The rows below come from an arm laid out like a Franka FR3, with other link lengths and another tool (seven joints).
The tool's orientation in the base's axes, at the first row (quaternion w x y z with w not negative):
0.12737, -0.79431, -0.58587, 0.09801
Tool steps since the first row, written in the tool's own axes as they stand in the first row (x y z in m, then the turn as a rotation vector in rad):
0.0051, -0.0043, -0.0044, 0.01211, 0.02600, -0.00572
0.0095, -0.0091, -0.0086, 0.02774, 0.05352, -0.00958
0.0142, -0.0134, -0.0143, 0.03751, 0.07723, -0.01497
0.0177, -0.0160, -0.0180, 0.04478, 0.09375, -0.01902
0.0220, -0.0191, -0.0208, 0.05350, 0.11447, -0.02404
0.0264, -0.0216, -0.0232, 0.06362, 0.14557, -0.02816
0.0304, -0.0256, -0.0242, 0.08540, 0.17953, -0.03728
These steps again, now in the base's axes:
-0.0011, 0.0057, 0.0055, 0.02886, 0.00377, -0.00290
-0.0028, 0.0109, 0.0110, 0.05956, 0.01063, -0.00807
-0.0036, 0.0161, 0.0177, 0.08556, 0.01283, -0.01054
-0.0038, 0.0198, 0.0220, 0.10389, 0.01478, -0.01199
-0.0045, 0.0246, 0.0256, 0.12676, 0.01685, -0.01386
-0.0047, 0.0293, 0.0287, 0.15916, 0.01742, -0.01988
-0.0069, 0.0341, 0.0309, 0.19911, 0.02789, -0.02214

